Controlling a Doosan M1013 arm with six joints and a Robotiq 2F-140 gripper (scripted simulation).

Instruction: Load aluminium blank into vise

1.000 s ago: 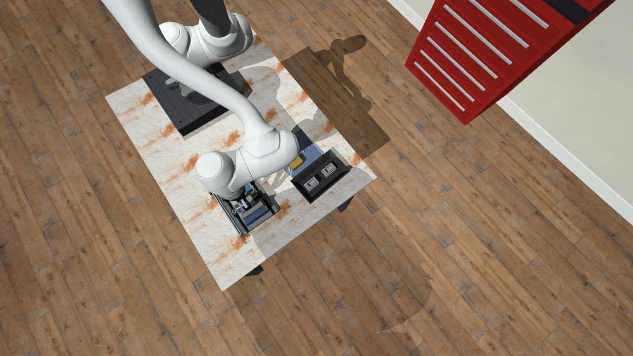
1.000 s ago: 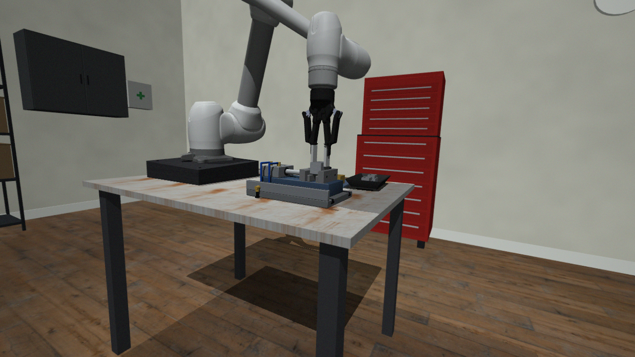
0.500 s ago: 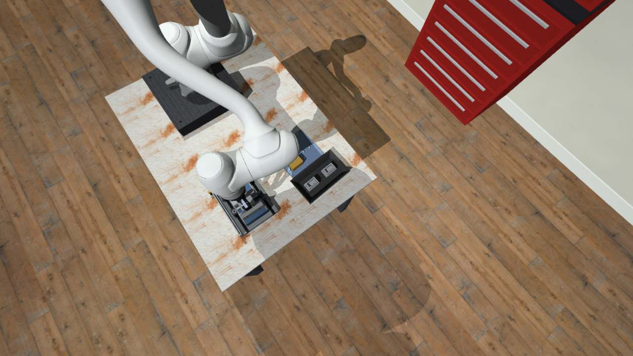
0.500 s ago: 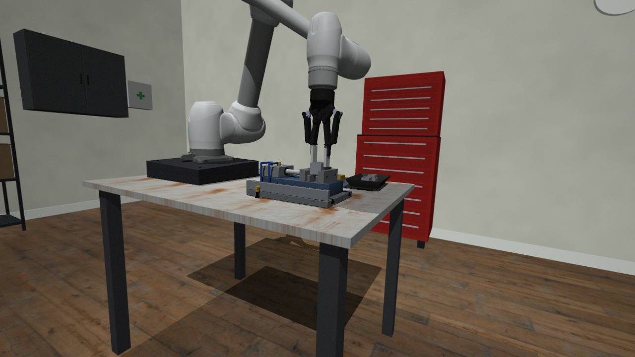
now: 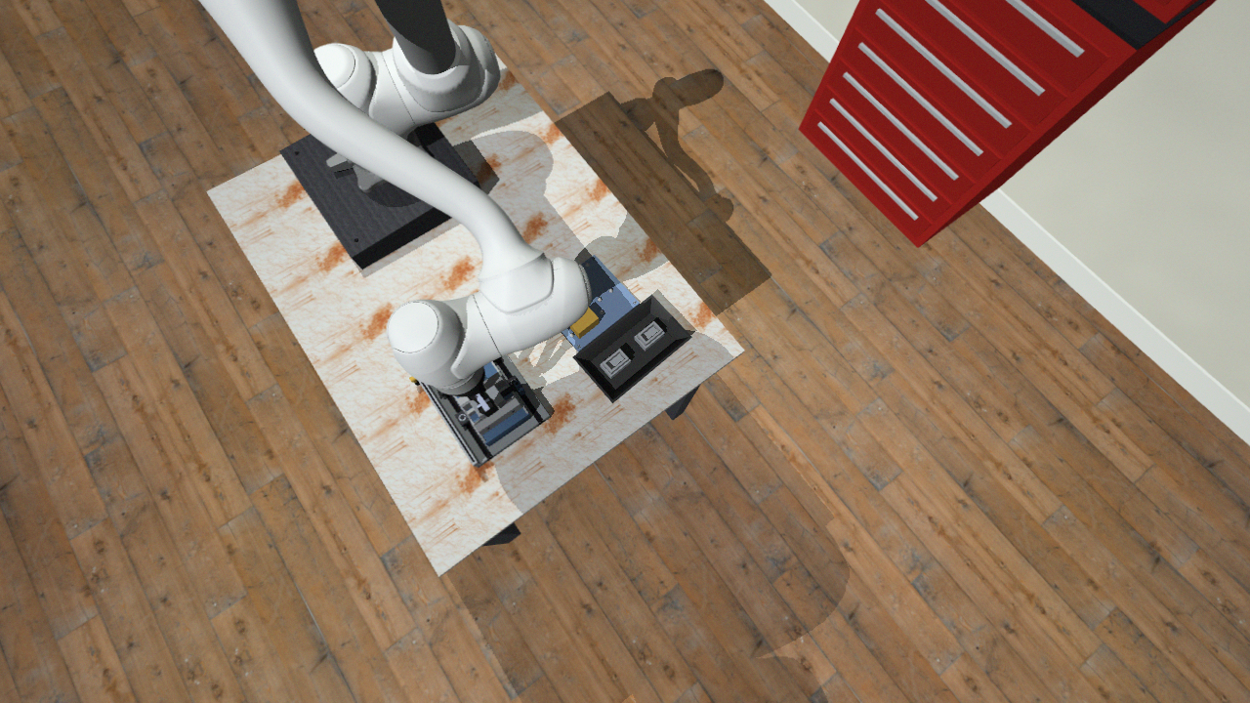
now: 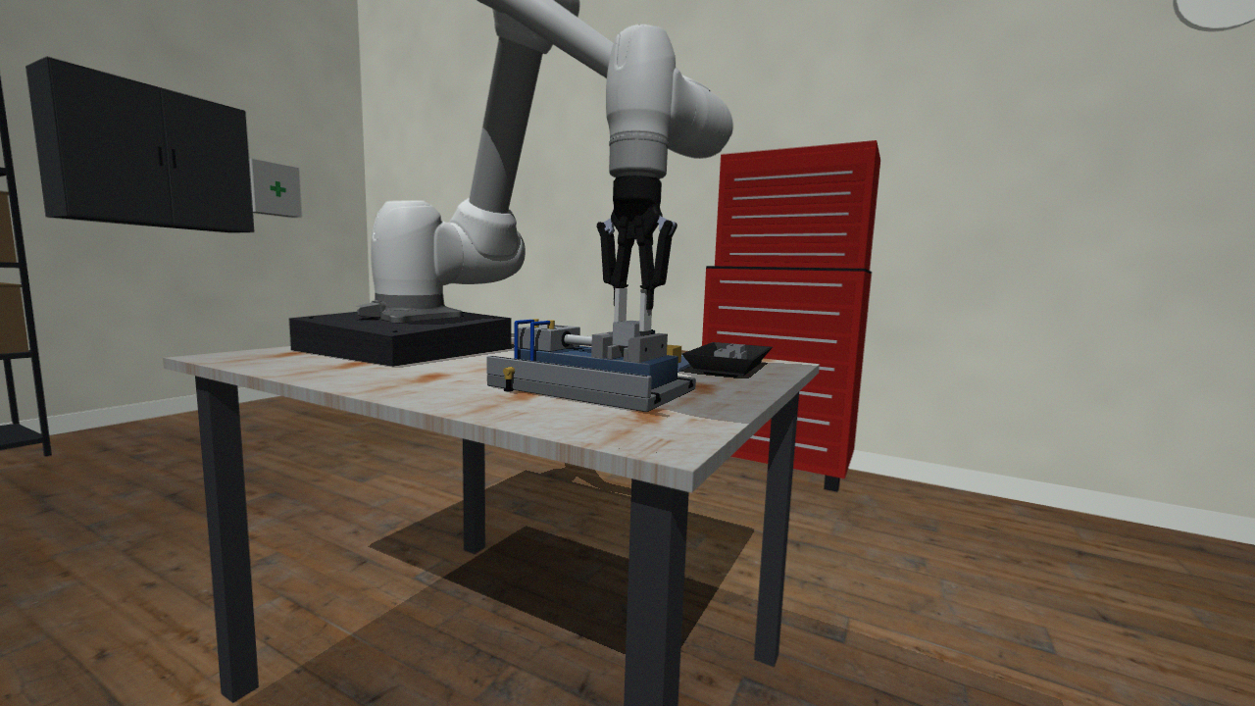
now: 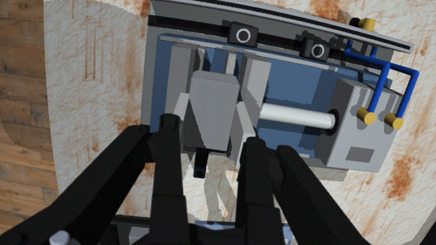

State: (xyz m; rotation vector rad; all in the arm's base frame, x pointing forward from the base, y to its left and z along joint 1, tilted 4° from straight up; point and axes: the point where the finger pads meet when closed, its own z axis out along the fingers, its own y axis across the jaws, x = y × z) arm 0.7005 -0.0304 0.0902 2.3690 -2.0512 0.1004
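Now: hand 40 mm above the aluminium blank. Also, from my hand: moving jaw: 40 mm behind, 60 mm below; then piston rod: 90 mm behind, 10 mm to the right, 60 mm below; then work stop: 10 mm behind, 50 mm to the left, 50 mm below.
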